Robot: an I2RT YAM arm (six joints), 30 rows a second.
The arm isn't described. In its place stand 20 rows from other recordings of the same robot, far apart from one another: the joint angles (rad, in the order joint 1, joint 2, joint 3, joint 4, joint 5, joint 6), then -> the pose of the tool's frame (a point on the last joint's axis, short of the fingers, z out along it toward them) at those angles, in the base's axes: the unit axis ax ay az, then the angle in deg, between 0 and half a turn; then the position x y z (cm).
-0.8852 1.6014 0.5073 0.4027 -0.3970 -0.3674 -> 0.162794 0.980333 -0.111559 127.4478 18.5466 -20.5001 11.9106
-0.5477 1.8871 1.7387 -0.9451 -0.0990 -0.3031 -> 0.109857 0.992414 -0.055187 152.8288 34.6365 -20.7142 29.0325
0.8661 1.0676 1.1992 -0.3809 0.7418 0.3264 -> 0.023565 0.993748 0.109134 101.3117 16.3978 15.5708 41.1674
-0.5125 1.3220 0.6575 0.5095 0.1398 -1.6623 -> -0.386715 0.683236 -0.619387 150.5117 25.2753 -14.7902 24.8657
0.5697 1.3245 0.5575 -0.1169 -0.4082 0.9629 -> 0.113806 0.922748 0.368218 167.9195 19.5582 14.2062 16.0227
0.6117 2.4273 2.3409 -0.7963 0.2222 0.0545 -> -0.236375 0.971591 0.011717 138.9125 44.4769 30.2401 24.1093
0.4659 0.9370 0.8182 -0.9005 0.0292 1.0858 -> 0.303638 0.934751 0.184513 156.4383 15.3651 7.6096 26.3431
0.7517 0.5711 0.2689 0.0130 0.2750 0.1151 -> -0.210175 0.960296 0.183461 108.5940 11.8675 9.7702 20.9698
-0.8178 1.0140 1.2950 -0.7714 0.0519 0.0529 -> 0.422990 0.873615 -0.240576 124.1022 13.2597 -14.4182 41.1617
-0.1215 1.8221 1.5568 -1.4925 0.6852 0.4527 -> -0.235587 -0.908722 0.344562 176.3782 31.3844 -6.1017 26.3077
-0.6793 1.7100 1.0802 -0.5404 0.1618 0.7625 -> 0.670572 0.738306 -0.072364 156.7585 25.5105 -21.3370 17.8642
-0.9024 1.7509 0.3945 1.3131 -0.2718 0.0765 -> 0.340513 0.906729 -0.248785 96.3399 18.4888 -21.8718 14.1919
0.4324 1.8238 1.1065 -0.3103 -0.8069 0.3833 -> -0.127412 0.885741 0.446351 171.2269 31.7118 17.4674 16.8831
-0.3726 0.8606 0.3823 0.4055 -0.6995 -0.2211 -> -0.247905 0.966062 0.072576 93.5113 18.9003 -4.9264 24.6812
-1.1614 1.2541 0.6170 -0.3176 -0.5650 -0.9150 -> 0.030857 0.991653 -0.125190 135.7416 10.9256 -20.3908 18.1927
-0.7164 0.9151 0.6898 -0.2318 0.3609 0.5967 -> 0.679918 0.701687 -0.212946 118.6873 14.8264 -14.5765 27.9146
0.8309 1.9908 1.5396 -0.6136 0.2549 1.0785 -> 0.154831 0.978589 0.135615 151.7661 29.4421 30.9198 20.6861
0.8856 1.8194 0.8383 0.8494 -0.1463 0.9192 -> -0.038181 0.806161 0.590463 137.2836 23.6039 29.7008 18.4788
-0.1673 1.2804 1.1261 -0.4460 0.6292 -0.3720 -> 0.061639 0.910664 -0.408524 138.4631 27.3125 -6.7372 33.0021
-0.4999 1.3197 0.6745 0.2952 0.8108 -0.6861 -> 0.160432 0.797370 -0.581776 150.3106 23.2303 -15.6280 23.6045
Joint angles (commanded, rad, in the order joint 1, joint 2, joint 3, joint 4, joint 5, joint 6), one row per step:
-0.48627, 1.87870, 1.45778, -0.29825, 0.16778, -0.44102
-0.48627, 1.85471, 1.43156, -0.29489, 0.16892, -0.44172
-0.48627, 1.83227, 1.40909, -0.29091, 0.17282, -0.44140
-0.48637, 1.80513, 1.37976, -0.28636, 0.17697, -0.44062
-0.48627, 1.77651, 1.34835, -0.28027, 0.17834, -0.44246
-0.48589, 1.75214, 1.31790, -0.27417, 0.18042, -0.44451
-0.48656, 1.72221, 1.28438, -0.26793, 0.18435, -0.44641
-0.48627, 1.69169, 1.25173, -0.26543, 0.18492, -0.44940
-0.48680, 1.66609, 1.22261, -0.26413, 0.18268, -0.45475
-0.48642, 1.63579, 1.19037, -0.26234, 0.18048, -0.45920
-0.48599, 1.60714, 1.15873, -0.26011, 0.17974, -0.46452
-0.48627, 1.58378, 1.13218, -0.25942, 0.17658, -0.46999
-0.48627, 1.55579, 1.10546, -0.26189, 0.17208, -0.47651
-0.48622, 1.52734, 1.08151, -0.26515, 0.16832, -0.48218
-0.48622, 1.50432, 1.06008, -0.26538, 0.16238, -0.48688
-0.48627, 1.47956, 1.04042, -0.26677, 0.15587, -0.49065
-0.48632, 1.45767, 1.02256, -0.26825, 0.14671, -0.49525
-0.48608, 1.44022, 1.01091, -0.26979, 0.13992, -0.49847
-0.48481, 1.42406, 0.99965, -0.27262, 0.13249, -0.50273
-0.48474, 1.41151, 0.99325, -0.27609, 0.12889, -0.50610
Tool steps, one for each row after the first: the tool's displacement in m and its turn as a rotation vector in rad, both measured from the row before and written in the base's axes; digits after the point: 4 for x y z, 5 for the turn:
-0.0054, 0.0028, 0.0014, -0.00160, -0.00030, -0.00040
-0.0049, 0.0024, 0.0019, -0.00392, -0.00246, -0.00315
-0.0062, 0.0031, 0.0014, -0.00305, -0.00121, -0.00374
-0.0064, 0.0034, 0.0012, -0.00339, -0.00157, 0.00024
-0.0058, 0.0032, -0.0003, -0.00239, 0.00165, 0.00011
-0.0071, 0.0033, 0.0007, -0.00459, -0.00018, -0.00244
-0.0071, 0.0039, 0.0006, -0.00222, 0.00138, 0.00176
-0.0063, 0.0032, -0.0003, -0.00076, 0.00402, 0.00459
-0.0070, 0.0040, 0.0001, -0.00123, 0.00173, 0.00490
-0.0068, 0.0038, -0.0004, -0.00229, 0.00315, 0.00440
-0.0057, 0.0030, -0.0009, -0.00017, 0.00401, 0.00563
-0.0065, 0.0036, 0.0002, -0.00061, 0.00296, 0.00760
-0.0063, 0.0035, 0.0010, -0.00170, 0.00058, 0.00655
-0.0051, 0.0029, 0.0001, 0.00004, -0.00069, 0.00753
-0.0052, 0.0030, 0.0010, -0.00021, -0.00341, 0.00732
-0.0046, 0.0028, 0.0006, 0.00131, -0.00280, 0.00987
-0.0034, 0.0021, 0.0012, -0.00006, -0.00427, 0.00748
-0.0031, 0.0024, 0.0008, 0.00067, -0.00204, 0.00967
-0.0024, 0.0014, 0.0012, -0.00127, -0.00186, 0.00497

